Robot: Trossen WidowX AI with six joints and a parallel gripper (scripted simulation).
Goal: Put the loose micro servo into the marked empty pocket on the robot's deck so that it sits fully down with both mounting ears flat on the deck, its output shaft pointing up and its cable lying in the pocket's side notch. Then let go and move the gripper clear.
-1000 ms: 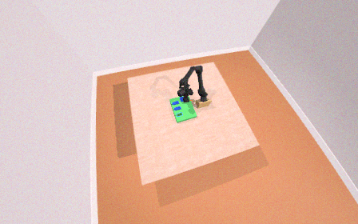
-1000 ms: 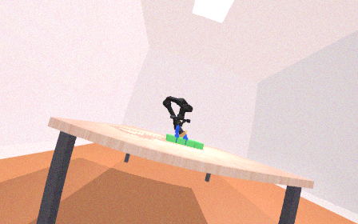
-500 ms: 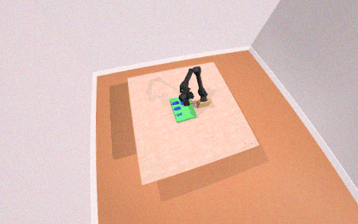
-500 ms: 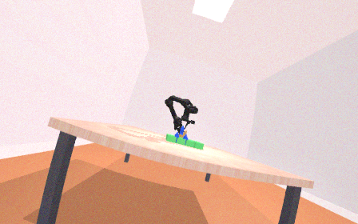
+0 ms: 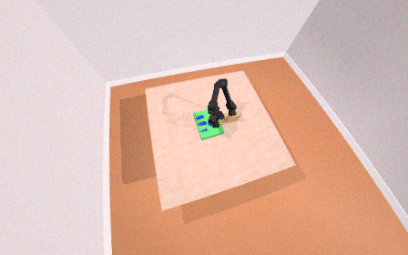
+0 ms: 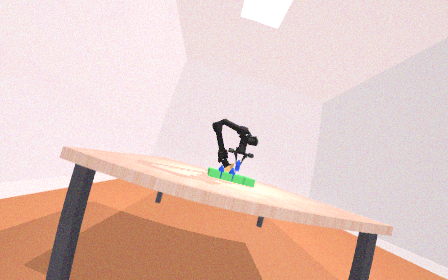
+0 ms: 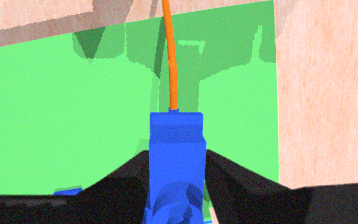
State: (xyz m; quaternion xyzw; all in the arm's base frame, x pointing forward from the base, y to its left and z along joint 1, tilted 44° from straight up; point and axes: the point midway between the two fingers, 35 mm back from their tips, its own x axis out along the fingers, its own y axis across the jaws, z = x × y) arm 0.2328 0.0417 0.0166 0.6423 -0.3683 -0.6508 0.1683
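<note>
Right now the green deck is 10 cm below my gripper tip, 5 cm to the right of it and 2 cm behind it.
</note>
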